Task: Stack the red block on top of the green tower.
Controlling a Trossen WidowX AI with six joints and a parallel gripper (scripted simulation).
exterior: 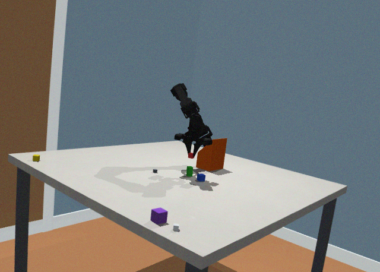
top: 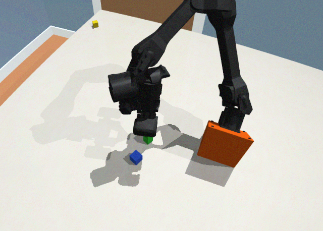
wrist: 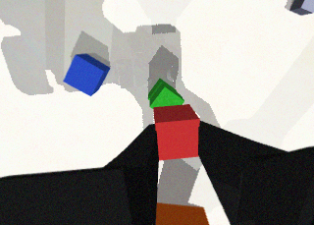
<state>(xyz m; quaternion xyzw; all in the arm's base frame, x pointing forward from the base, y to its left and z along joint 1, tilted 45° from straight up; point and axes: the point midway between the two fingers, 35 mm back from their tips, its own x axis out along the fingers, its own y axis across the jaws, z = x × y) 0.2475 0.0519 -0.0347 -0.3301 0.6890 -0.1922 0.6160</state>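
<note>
Right now my gripper tip is 9 cm above the blue block, 8 cm to the right of it and 1 cm short of it. Round my gripper tip: small grey block 13 cm to the right, 11 cm ahead, 10 cm below; then red block right at my gripper tip; then purple block 55 cm ahead, 31 cm to the left, 8 cm below.
</note>
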